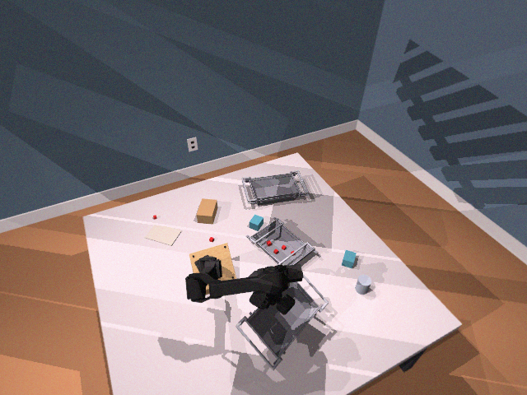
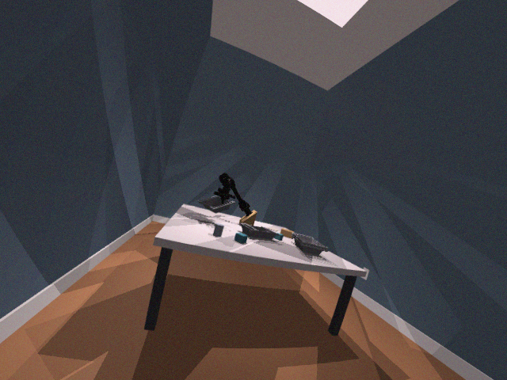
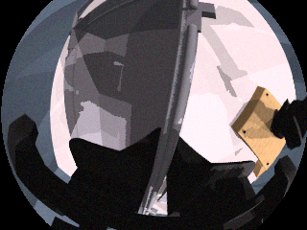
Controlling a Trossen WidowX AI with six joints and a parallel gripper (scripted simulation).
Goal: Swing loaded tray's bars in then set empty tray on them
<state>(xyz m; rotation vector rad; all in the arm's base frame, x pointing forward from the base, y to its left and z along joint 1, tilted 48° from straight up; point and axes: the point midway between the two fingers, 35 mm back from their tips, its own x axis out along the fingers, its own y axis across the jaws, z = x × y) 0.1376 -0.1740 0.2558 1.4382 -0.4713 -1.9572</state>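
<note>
The plastic tray is 70 mm to the right of my gripper tip and 20 mm ahead of it. Also, from my gripper tip: tan block 670 mm to the left, 120 mm below, 40 mm ahead; then grey cylinder 430 mm ahead, 120 mm below, 80 mm to the right; then flat cream card 660 mm to the left, 210 mm behind, 150 mm below.
</note>
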